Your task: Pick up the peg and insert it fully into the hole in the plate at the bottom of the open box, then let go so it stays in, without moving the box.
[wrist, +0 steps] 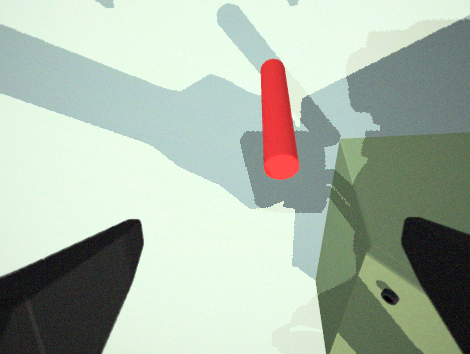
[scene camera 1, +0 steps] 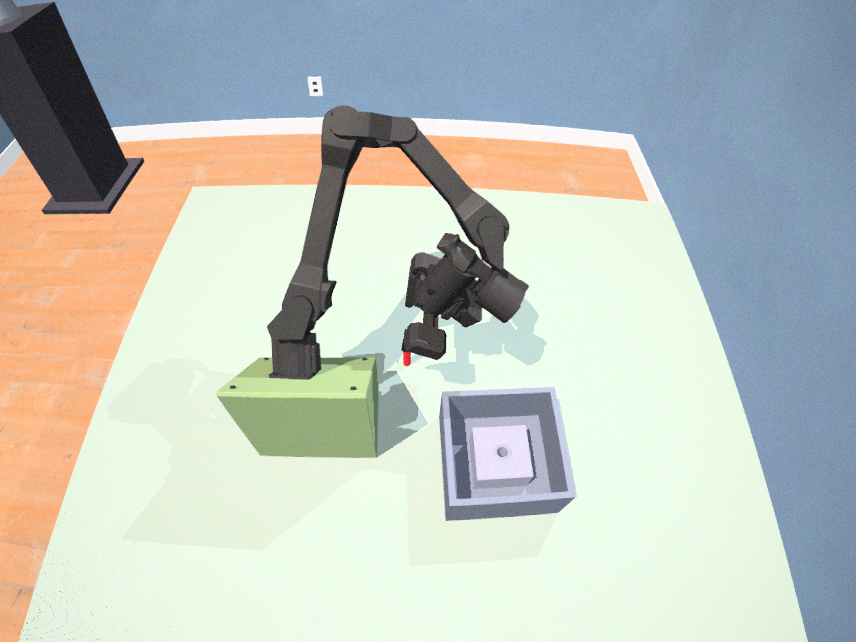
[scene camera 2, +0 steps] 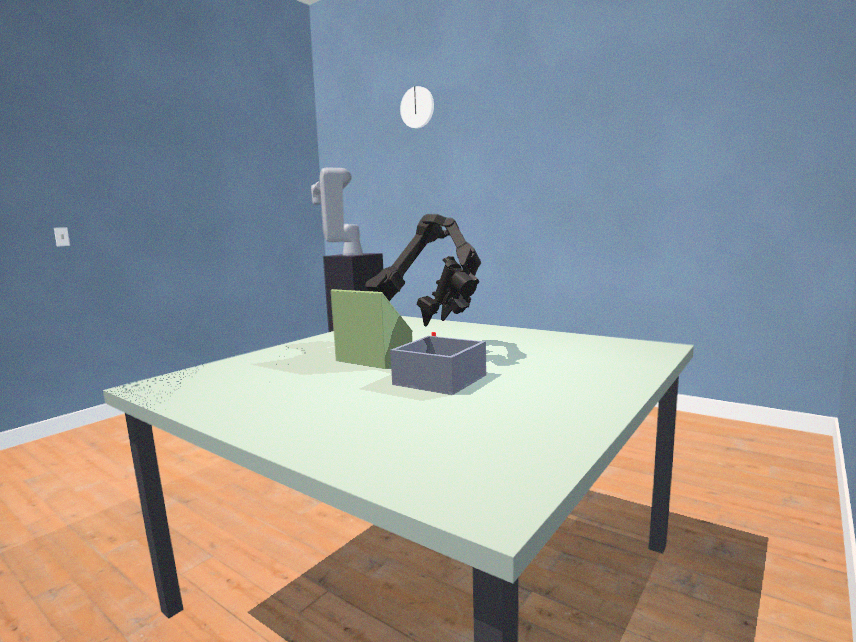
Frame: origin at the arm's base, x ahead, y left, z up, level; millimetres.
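Seen in the pictures: gripper, fingertip midpoint: [wrist: 270, 230] [scene camera 1: 405, 328] [scene camera 2: 433, 323]; arm's base, link origin: [scene camera 1: 295, 373] [scene camera 2: 369, 309].
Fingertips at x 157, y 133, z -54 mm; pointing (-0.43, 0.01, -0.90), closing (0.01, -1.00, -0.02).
Offsets run from my fingertips to a thing's top centre. "*": to the spot under its first point. Level surfaces: height alone.
The red peg {dy -5, dx +2, dz -29 mm} [scene camera 1: 406, 358] [scene camera 2: 433, 334] [wrist: 278, 120] stands upright on the table beside the green block. In scene camera 1 its upper part is hidden by a gripper finger. My gripper [scene camera 2: 435, 322] [wrist: 270, 230] is wide open, with nothing between its fingers. It hangs tilted above the peg; in the wrist view the peg lies beyond the fingertips, near the middle between them. The grey open box {dy -197, dx +171, dz -11 mm} [scene camera 1: 511, 510] [scene camera 2: 421, 369] stands to the right of the peg in scene camera 1. The pale plate {dy -197, dx +171, dz -48 mm} [scene camera 1: 487, 466] with its round hole {* dy -190, dx +176, dz -69 mm} [scene camera 1: 503, 451] lies at the box's bottom.
The green block [scene camera 1: 318, 428] [scene camera 2: 359, 328] [wrist: 410, 190] carries the arm's base and stands close to the peg. The box's raised walls surround the plate. The pale green table {dz -109 mm} [scene camera 1: 622, 552] [scene camera 2: 414, 449] bears them. A dark pedestal [scene camera 1: 65, 110] [scene camera 2: 352, 269] stands behind the table.
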